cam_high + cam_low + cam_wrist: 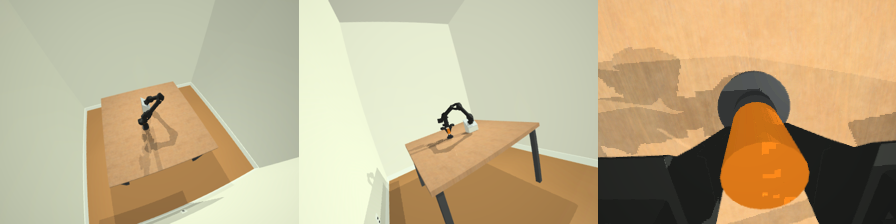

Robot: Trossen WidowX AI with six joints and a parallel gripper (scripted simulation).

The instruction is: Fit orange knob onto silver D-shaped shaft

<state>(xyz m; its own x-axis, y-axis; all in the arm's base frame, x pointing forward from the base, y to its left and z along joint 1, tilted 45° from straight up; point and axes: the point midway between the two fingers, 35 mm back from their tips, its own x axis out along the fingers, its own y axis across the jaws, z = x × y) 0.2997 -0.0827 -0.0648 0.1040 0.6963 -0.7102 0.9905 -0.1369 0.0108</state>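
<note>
Now: gripper tip 3 cm below the orange knob. From my gripper tip the other things lie so: pedestal: 4 cm below.
</note>
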